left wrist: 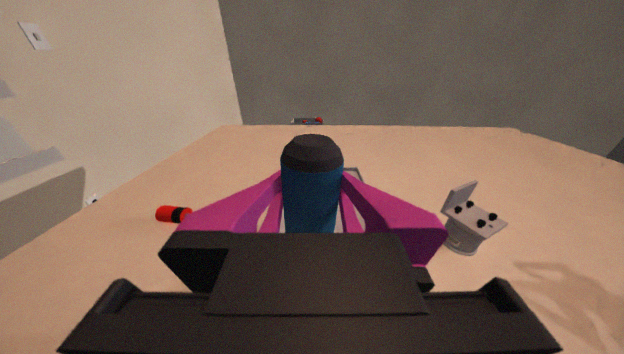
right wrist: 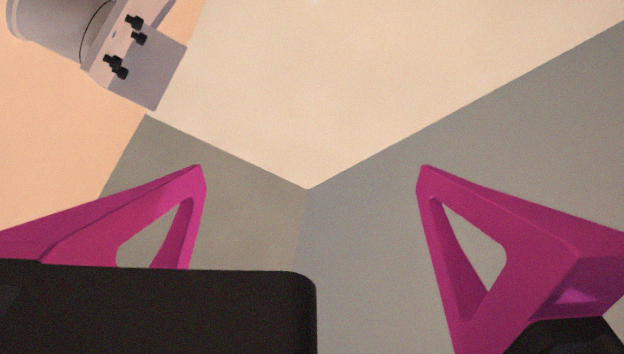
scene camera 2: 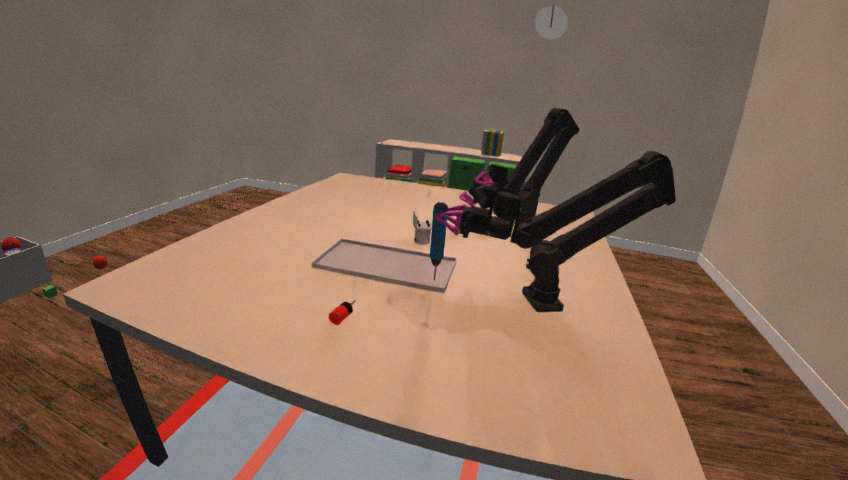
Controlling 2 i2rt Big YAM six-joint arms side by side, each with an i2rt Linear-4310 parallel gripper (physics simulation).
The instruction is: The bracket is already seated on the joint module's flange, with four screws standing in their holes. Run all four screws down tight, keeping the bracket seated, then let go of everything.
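Places are measured from the left arm's base along level axes (x ahead, y left, z up), in metres.
Where they show: left gripper, fingertip midpoint: (left wrist: 311,177) (scene camera 2: 437,213); right gripper, fingertip midpoint: (right wrist: 311,176) (scene camera 2: 467,189); left arm's base at its link origin: (scene camera 2: 541,300).
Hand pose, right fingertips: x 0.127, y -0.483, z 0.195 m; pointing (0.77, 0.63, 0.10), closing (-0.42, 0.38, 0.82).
Note:
Things, the pixels of their centre, and the offset from my right fingertips. Level surfaces: height alone.
- pale grey joint module at the middle of its body: (right wrist: 76,22) (left wrist: 464,229) (scene camera 2: 422,233) dx +0.165, dy +0.050, dz -0.163 m
- table with the bracket, body centre: (right wrist: 138,54) (left wrist: 478,209) (scene camera 2: 423,221) dx +0.165, dy +0.050, dz -0.113 m
- blue screwdriver at the middle of its body: (left wrist: 308,257) (scene camera 2: 437,242) dx +0.172, dy +0.351, dz -0.072 m
- shallow grey tray at the middle of its body: (left wrist: 329,218) (scene camera 2: 386,262) dx +0.309, dy +0.250, dz -0.187 m
- table at its surface level: dz -0.195 m
- black screwdriver at the middle of its body: (scene camera 2: 345,309) (left wrist: 182,215) dx +0.429, dy +0.537, dz -0.178 m
The pale grey joint module (scene camera 2: 423,236) (left wrist: 461,243) (right wrist: 50,25) stands on the table with the bracket (left wrist: 460,194) (right wrist: 159,75) on its top. Several black screws (left wrist: 481,223) (right wrist: 120,72) stand up from the bracket's base plate; their heads show clear of it. My left gripper (scene camera 2: 439,217) (left wrist: 311,177) is shut on the blue screwdriver (scene camera 2: 437,242) (left wrist: 310,202), held upright by the upper handle, its tip in the air over the tray's right end in the scene view. My right gripper (scene camera 2: 467,186) (right wrist: 311,176) is open and empty, raised to the upper right of the module in the scene view.
A shallow grey tray (scene camera 2: 380,280) lies on the table (scene camera 2: 238,285) in front of the module. A red and black screwdriver (scene camera 2: 339,313) (left wrist: 172,214) lies nearer the scene camera. A shelf unit (scene camera 2: 381,160) stands behind the table. The two arms are close together at the picture's right.

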